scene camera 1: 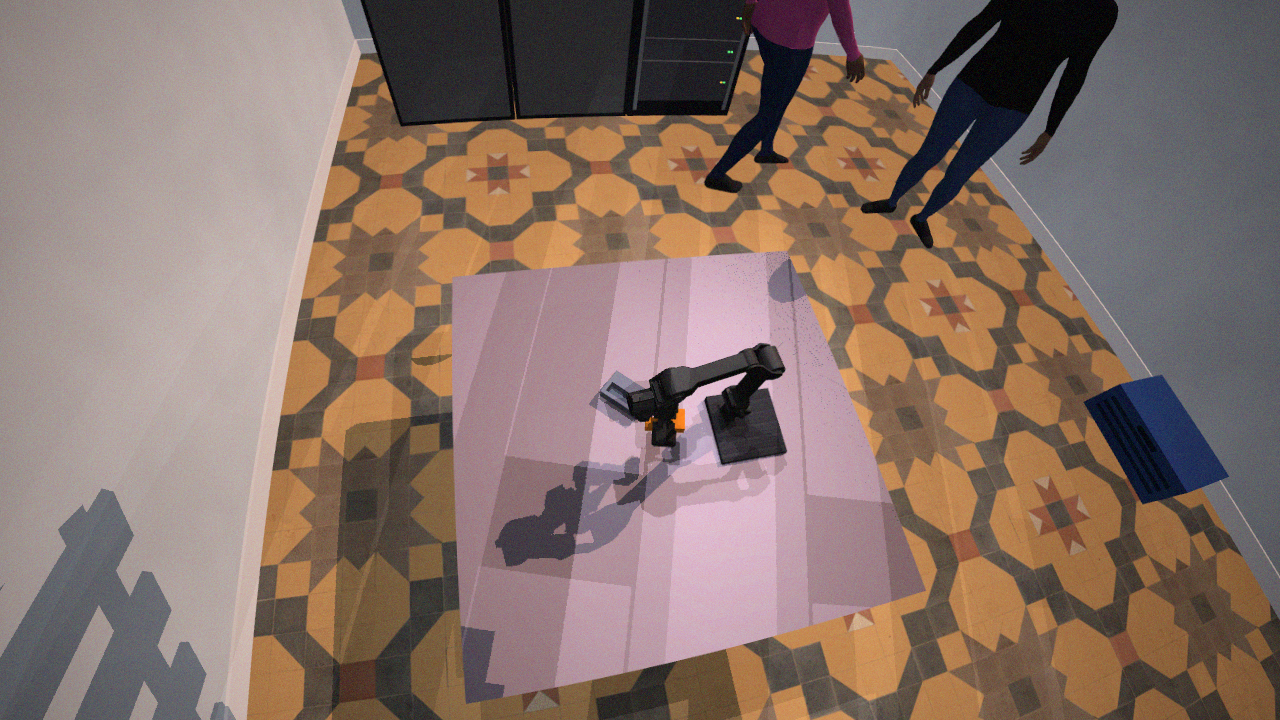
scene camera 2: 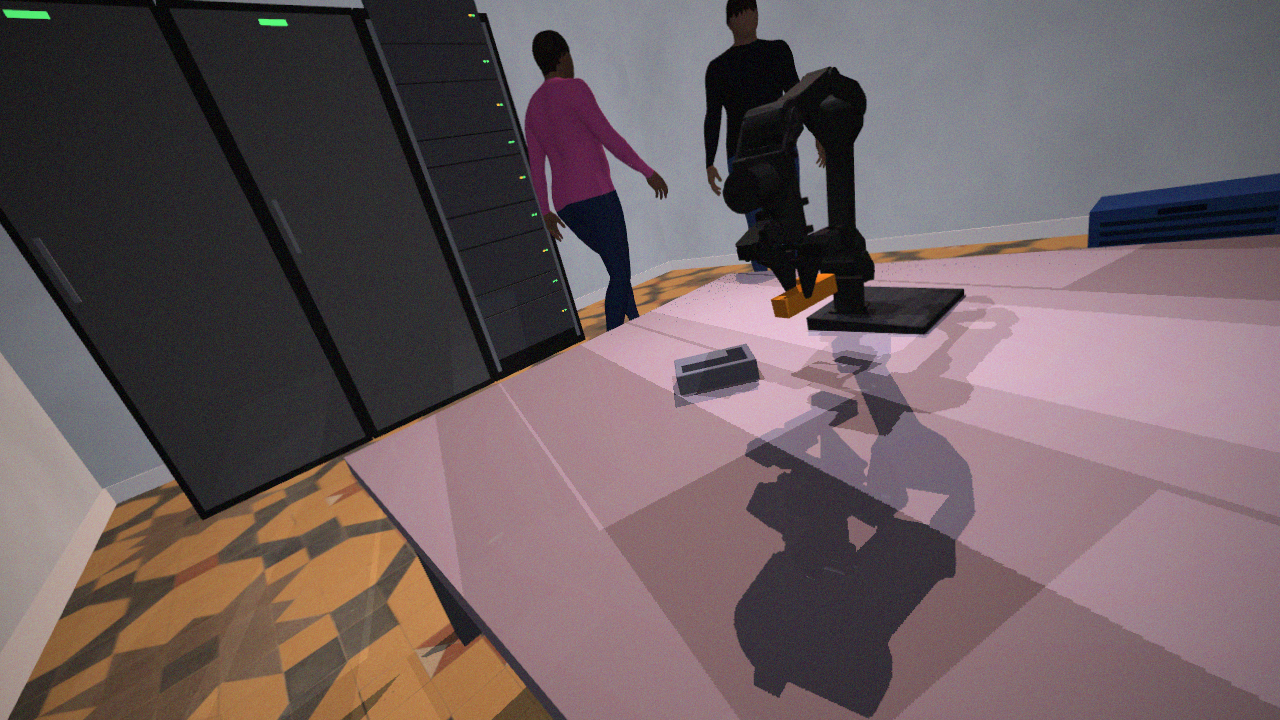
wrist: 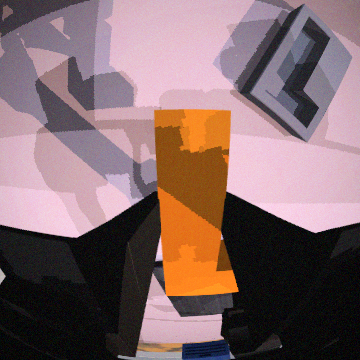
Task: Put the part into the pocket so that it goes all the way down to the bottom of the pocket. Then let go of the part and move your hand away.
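Pixels of known places: gripper, fingertip midpoint: (scene camera 1: 661, 424) (scene camera 2: 800, 297) (wrist: 189, 198); arm's base at its link origin: (scene camera 1: 730, 410) (scene camera 2: 849, 308).
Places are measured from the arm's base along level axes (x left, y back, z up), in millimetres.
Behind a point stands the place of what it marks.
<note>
My gripper (scene camera 1: 663, 426) @[x 3, y -260, z 106 mm] (scene camera 2: 800, 293) @[x 3, y -260, z 106 mm] (wrist: 189, 198) @[x 3, y -260, z 106 mm] is shut on the orange part (scene camera 1: 679, 418) @[x 9, y -209, z 123 mm] (scene camera 2: 786, 305) @[x -2, y -306, z 109 mm] (wrist: 192, 150) @[x -9, y -287, z 119 mm], with a finger on each long side. The part is held above the table, apart from the block. In the wrist view its long body points up the picture; its short foot, at the lower right, is partly hidden by a finger. The grey block with the L-shaped pocket (scene camera 1: 631, 388) @[x -167, y -274, z 13 mm] (scene camera 2: 718, 379) @[x -133, y -329, z -9 mm] (wrist: 332, 64) @[x -195, y -291, z 12 mm] rests on the table, left of the gripper in scene camera 1 and at the upper right in the wrist view.
The arm's black base plate (scene camera 1: 751, 438) @[x 106, y 23, z -7 mm] (scene camera 2: 913, 308) @[x 114, y -2, z -7 mm] stands on the pink table (scene camera 1: 554, 617) @[x 367, y -692, z -24 mm] (scene camera 2: 501, 573) @[x -164, y -792, z -24 mm], close to the held part. Dark cabinets (scene camera 1: 572, 62) (scene camera 2: 259, 223), two people and a blue box (scene camera 1: 1163, 438) (scene camera 2: 1181, 210) are beyond the table. Arm shadows cross the table.
</note>
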